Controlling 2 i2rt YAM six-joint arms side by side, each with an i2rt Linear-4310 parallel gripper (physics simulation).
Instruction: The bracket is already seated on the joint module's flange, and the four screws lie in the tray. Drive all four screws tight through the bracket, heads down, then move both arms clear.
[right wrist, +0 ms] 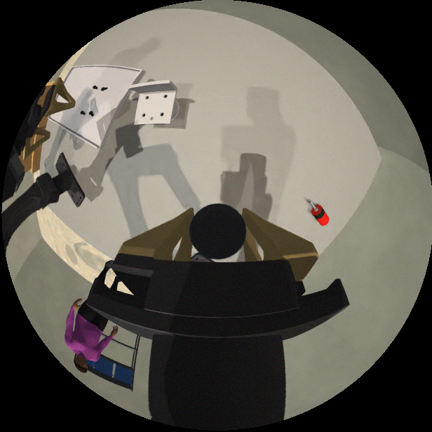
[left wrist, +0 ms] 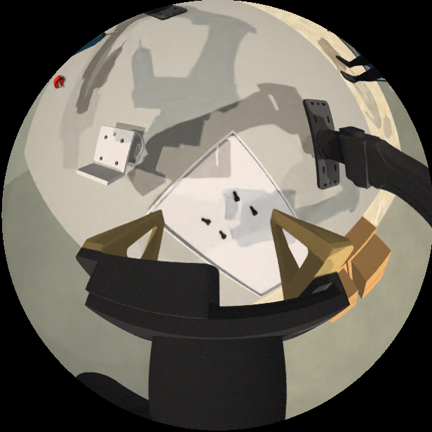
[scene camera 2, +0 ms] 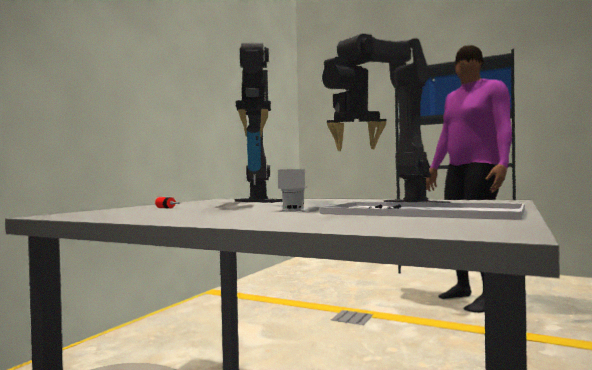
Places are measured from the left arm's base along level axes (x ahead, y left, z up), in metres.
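Where they show: left gripper, fingertip midpoint: (scene camera 2: 356, 150); right gripper, fingertip midpoint: (scene camera 2: 253, 136); right arm's base at its link origin: (scene camera 2: 258, 201).
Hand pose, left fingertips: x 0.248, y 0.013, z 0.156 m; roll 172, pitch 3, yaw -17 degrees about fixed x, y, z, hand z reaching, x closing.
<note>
After its pixels a point has its place.
The pale bracket (scene camera 2: 291, 179) {x 0.400, y -0.071, z 0.083 m} (left wrist: 116, 146) (right wrist: 156, 107) sits on the joint module (scene camera 2: 293, 199) {x 0.393, y -0.073, z 0.031 m}, its flat face with holes turned up. Four black screws lie in the white tray (scene camera 2: 422, 212) {x 0.294, y 0.256, z 0.010 m} (left wrist: 190, 190) (right wrist: 120, 75); one screw (left wrist: 236, 196) lies near another screw (left wrist: 253, 210). My left gripper (scene camera 2: 356, 149) {x 0.248, y 0.013, z 0.156 m} (left wrist: 216, 215) is open and empty, high above the tray. My right gripper (scene camera 2: 254, 131) {x 0.400, y -0.265, z 0.212 m} (right wrist: 217, 214) is shut on the blue screwdriver (scene camera 2: 254, 151) {x 0.383, y -0.293, z 0.170 m}, which hangs upright with its tip down above the table. In the right wrist view the tool's black end hides the rest of it.
A red and black tool (scene camera 2: 165, 202) {x 0.598, y -0.483, z 0.019 m} (left wrist: 59, 81) (right wrist: 320, 215) lies near the table's edge. The left arm's base (left wrist: 321, 145) (right wrist: 70, 180) stands beside the tray. A person (scene camera 2: 472, 120) (right wrist: 87, 335) in a purple top stands behind the table, before a blue-panelled rack.
</note>
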